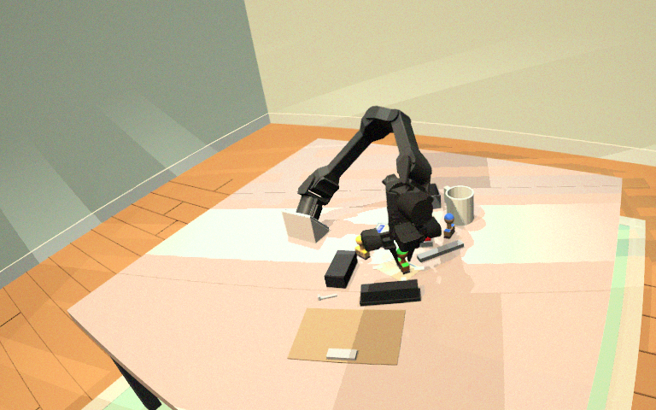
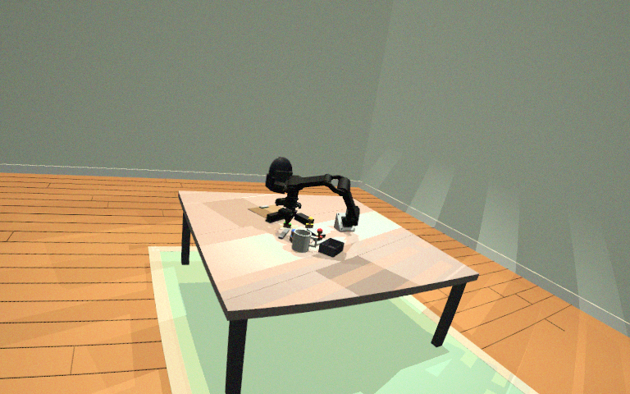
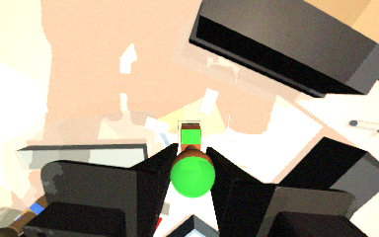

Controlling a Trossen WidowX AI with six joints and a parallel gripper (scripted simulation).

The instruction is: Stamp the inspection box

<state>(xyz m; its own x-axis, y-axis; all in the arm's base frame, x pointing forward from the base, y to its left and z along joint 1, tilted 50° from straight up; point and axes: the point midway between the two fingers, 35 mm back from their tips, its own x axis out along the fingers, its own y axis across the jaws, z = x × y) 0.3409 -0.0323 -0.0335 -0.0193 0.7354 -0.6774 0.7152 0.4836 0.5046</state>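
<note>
Now: gripper tip 20 mm above the cream card and 10 mm past it. Also, from my gripper tip: green-knobbed stamp right at my gripper tip; then grey bar 100 mm to the left, 60 mm ahead, 20 mm below; then black bar 110 mm to the right, 20 mm ahead, 10 mm below.
</note>
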